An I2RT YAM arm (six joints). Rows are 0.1 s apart.
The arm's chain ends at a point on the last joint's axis. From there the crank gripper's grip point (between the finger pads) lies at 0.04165 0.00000 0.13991 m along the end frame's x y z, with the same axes.
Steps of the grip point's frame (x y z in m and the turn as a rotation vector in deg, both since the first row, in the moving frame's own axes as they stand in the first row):
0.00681, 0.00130, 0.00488, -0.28, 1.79, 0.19
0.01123, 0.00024, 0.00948, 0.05, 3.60, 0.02
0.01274, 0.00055, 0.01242, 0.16, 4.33, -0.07
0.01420, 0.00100, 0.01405, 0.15, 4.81, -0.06
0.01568, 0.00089, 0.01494, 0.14, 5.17, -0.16
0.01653, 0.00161, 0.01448, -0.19, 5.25, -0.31
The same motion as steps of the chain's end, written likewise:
0.00246, 0.00047, 0.00625, -0.28, 1.79, 0.19
0.00253, 0.00034, 0.01237, 0.05, 3.60, 0.02
0.00230, 0.00099, 0.01596, 0.16, 4.33, -0.07
0.00262, 0.00141, 0.01804, 0.15, 4.81, -0.06
0.00324, 0.00136, 0.01926, 0.14, 5.17, -0.16
0.00390, 0.00141, 0.01888, -0.19, 5.25, -0.31

